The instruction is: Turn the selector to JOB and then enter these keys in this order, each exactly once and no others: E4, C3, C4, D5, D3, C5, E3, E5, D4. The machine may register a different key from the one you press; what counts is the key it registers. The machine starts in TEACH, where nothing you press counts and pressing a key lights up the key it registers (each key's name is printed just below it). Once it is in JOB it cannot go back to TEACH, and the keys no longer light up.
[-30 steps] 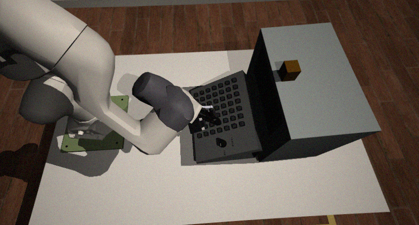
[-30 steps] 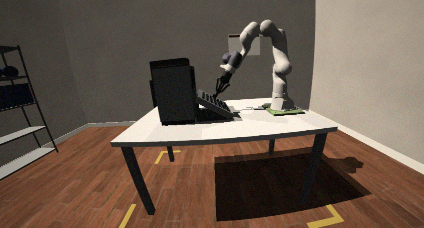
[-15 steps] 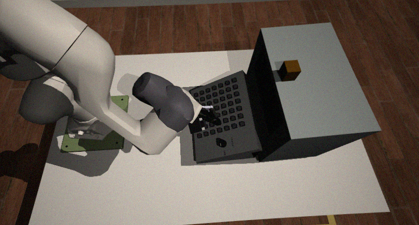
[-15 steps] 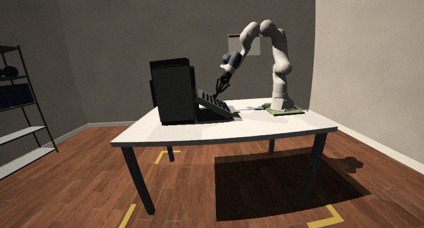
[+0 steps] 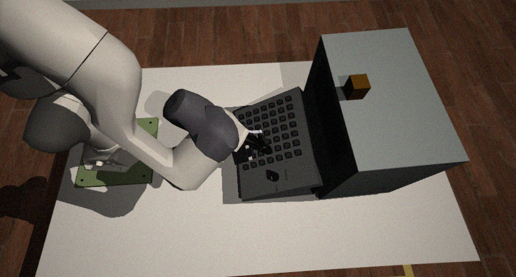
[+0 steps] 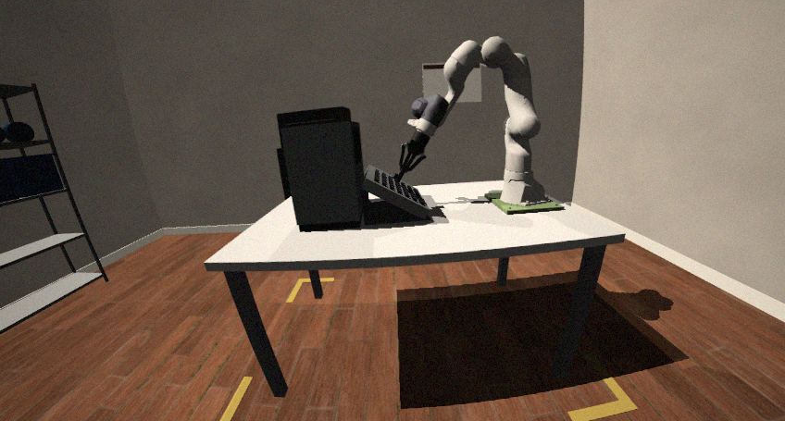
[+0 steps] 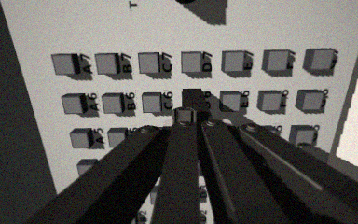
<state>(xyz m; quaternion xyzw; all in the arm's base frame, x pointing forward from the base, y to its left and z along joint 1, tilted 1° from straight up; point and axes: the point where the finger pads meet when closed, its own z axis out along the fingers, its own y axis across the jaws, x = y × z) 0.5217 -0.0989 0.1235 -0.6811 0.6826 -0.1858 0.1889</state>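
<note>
Now: hand 50 mm short of the key C5, 30 mm to the right of it and 10 mm above it. The rest, counted from my hand: c6 key 50 mm ahead, 10 mm below; then sloped keypad 70 mm below, 40 mm ahead, 20 mm to the left; then selector knob 100 mm to the right, 20 mm below, 20 mm ahead.
</note>
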